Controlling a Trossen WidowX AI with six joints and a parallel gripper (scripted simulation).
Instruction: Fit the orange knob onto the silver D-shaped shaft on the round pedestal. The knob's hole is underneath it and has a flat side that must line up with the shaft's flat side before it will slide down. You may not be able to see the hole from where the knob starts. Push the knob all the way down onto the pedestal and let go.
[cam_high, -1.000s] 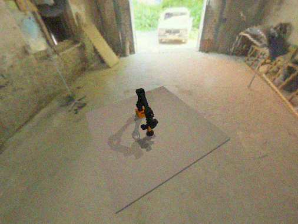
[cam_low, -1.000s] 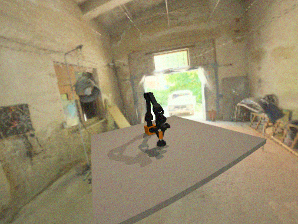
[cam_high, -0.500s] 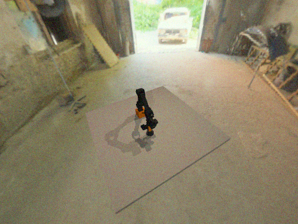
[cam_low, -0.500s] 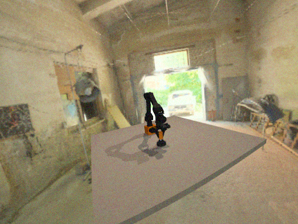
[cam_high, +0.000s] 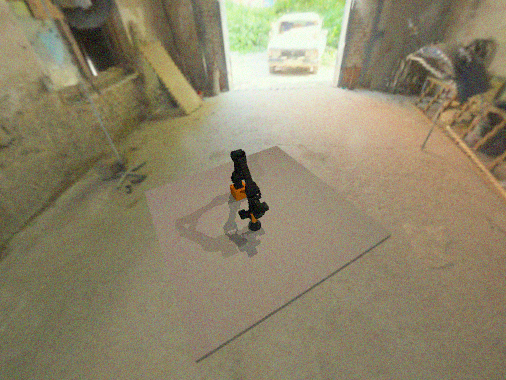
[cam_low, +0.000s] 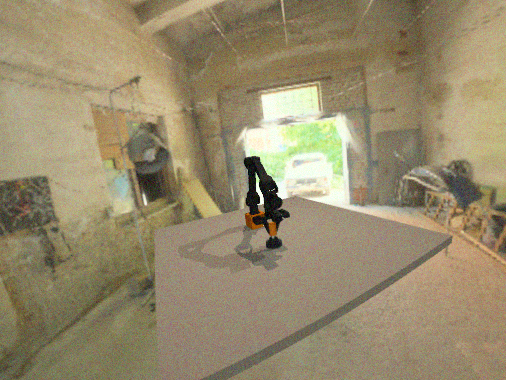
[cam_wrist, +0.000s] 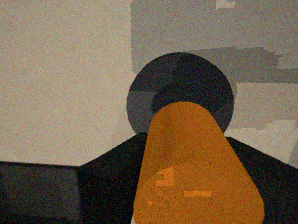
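My gripper tip is now 3 cm below the orange knob. Round my gripper tip: round black pedestal: 4 cm below.
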